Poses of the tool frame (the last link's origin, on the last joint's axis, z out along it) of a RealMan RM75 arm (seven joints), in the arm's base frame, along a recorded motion.
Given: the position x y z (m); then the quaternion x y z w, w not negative.
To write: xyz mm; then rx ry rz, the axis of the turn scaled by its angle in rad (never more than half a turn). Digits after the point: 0 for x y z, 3 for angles.
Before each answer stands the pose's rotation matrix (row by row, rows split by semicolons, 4 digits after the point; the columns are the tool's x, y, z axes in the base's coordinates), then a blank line. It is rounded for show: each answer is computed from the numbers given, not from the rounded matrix.
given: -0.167, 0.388, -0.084, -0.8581, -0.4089, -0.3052, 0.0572
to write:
0.4793 0.7367 0.4770; 0.6669 -0.6590 0.3478; 0.5706 0.1514 -0.8072

-167, 388, -84, -2.602, -1.240, -0.925
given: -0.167, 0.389, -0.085, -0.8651, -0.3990, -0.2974, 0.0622
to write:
0.5047 0.7274 0.4650; 0.6534 -0.6738 0.3450; 0.5642 0.1297 -0.8154

-167, 389, -85, -2.615, -1.206, -0.899
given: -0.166, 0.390, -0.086, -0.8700, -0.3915, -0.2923, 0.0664
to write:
0.5226 0.7200 0.4566; 0.6424 -0.6846 0.3444; 0.5606 0.1133 -0.8203

-166, 390, -86, -2.623, -1.180, -0.881
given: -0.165, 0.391, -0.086, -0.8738, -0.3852, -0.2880, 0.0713
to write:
0.5373 0.7143 0.4484; 0.6321 -0.6931 0.3465; 0.5583 0.0973 -0.8239

-165, 391, -86, -2.627, -1.158, -0.866
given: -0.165, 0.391, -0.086, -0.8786, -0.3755, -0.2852, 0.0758
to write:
0.5553 0.7030 0.4442; 0.6166 -0.7065 0.3474; 0.5581 0.0810 -0.8258

-165, 391, -86, -2.634, -1.126, -0.855
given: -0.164, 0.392, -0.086, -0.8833, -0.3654, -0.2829, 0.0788
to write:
0.5729 0.6901 0.4422; 0.6009 -0.7205 0.3460; 0.5574 0.0675 -0.8275

-164, 392, -86, -2.644, -1.094, -0.847
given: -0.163, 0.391, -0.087, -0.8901, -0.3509, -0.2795, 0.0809
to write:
0.5975 0.6698 0.4408; 0.5794 -0.7407 0.3401; 0.5543 0.0521 -0.8307

-163, 391, -87, -2.661, -1.049, -0.836
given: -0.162, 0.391, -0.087, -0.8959, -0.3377, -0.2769, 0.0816
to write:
0.6186 0.6503 0.4410; 0.5599 -0.7586 0.3332; 0.5513 0.0408 -0.8333

-162, 391, -87, -2.677, -1.009, -0.827
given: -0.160, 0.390, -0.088, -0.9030, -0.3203, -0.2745, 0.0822
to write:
0.6442 0.6235 0.4430; 0.5333 -0.7813 0.3243; 0.5483 0.0274 -0.8358

-160, 390, -88, -2.697, -0.957, -0.820
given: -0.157, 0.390, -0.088, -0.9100, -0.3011, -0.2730, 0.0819
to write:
0.6696 0.5927 0.4475; 0.5033 -0.8053 0.3135; 0.5462 0.0153 -0.8375

-157, 390, -88, -2.719, -0.900, -0.816
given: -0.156, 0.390, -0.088, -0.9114, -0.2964, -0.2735, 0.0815
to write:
0.6747 0.5849 0.4502; 0.4957 -0.8110 0.3107; 0.5469 0.0136 -0.8371

-156, 390, -88, -2.724, -0.886, -0.817
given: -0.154, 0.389, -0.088, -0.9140, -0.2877, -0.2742, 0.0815
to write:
0.6841 0.5706 0.4543; 0.4812 -0.8212 0.3068; 0.5481 0.0088 -0.8363

-154, 389, -88, -2.731, -0.860, -0.819
